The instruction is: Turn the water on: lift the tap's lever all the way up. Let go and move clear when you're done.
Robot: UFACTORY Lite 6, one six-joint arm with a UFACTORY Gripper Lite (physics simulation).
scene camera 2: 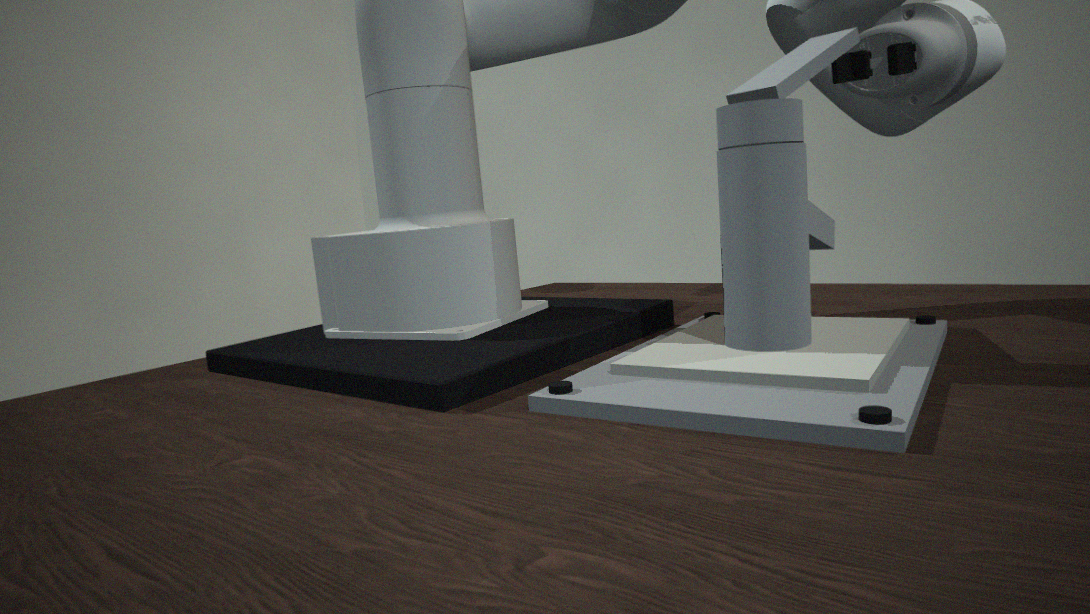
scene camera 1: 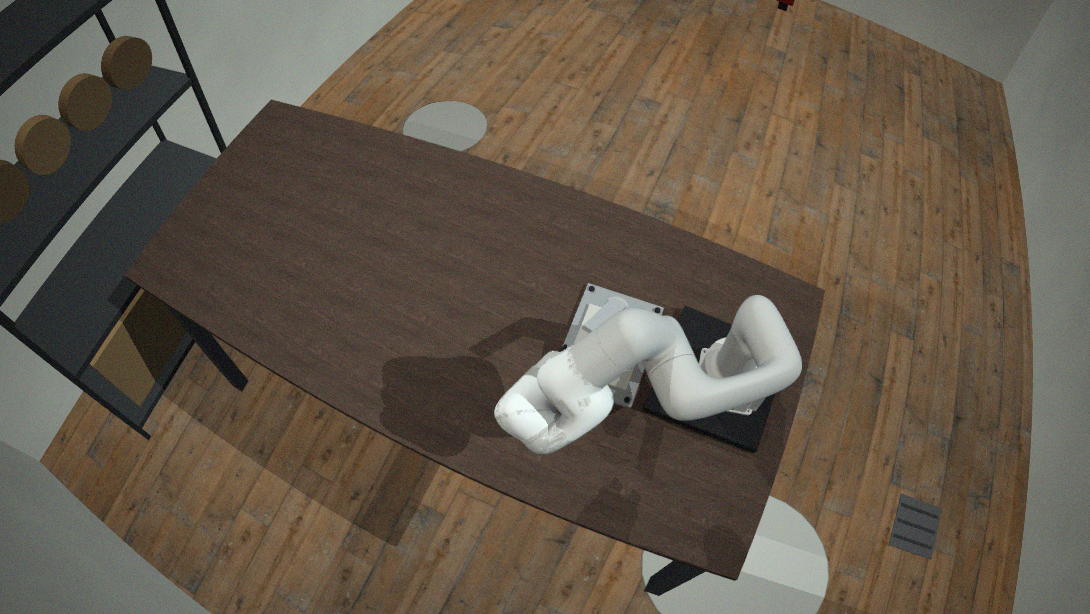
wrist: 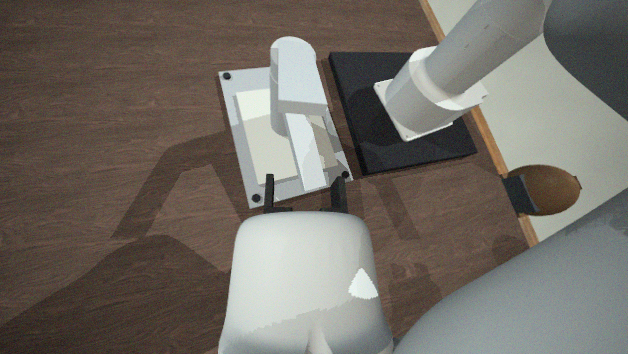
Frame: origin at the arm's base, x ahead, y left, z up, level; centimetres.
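Where they show: end effector, tool point: (scene camera 2: 870, 63) (wrist: 304, 195); arm's base, origin of the base link: (scene camera 2: 444, 321) (wrist: 411, 105).
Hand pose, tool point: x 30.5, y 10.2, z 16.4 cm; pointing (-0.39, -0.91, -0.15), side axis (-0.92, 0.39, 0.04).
Things, the pixels of their top centre, and the offset from my tool point. Level surfaces: height alone.
- grey tap's upright body, middle of its top: (scene camera 2: 760, 147) dx -5.2, dy -13.9, dz -5.9 cm
- light grey base plate, middle of its top: (scene camera 2: 767, 346) (wrist: 285, 123) (scene camera 1: 609, 341) dx -5.2, dy -13.9, dz -17.1 cm
- spout, middle of its top: (scene camera 2: 793, 190) (wrist: 305, 138) dx -4.5, dy -6.9, dz -8.4 cm
- dark wooden table, its level: dz -18.3 cm
The grey tap's upright body (scene camera 2: 765, 244) stands on a light grey base plate (scene camera 1: 633, 299) (scene camera 2: 686, 400) (wrist: 232, 105). Its lever (scene camera 2: 793, 64) (wrist: 300, 75) slopes steeply upward from the top of the body, its free end toward the gripper side. The spout (scene camera 2: 822, 227) (wrist: 307, 150) sticks out lower down. My gripper (scene camera 2: 877, 62) (wrist: 304, 177) is open and empty. In the wrist view its two black fingers stand apart, short of the lever's end, with the spout showing between and beyond them. In scene camera 1 the arm hides the gripper and part of the tap.
The robot's base stands on a black board (scene camera 1: 682, 324) (scene camera 2: 343, 366) (wrist: 350, 110) beside the tap's plate, on the dark wooden table (scene camera 1: 381, 228) (scene camera 2: 381, 495) (wrist: 125, 75). A shelf rack (scene camera 1: 183, 68) with round wooden discs stands beyond the table's far left end.
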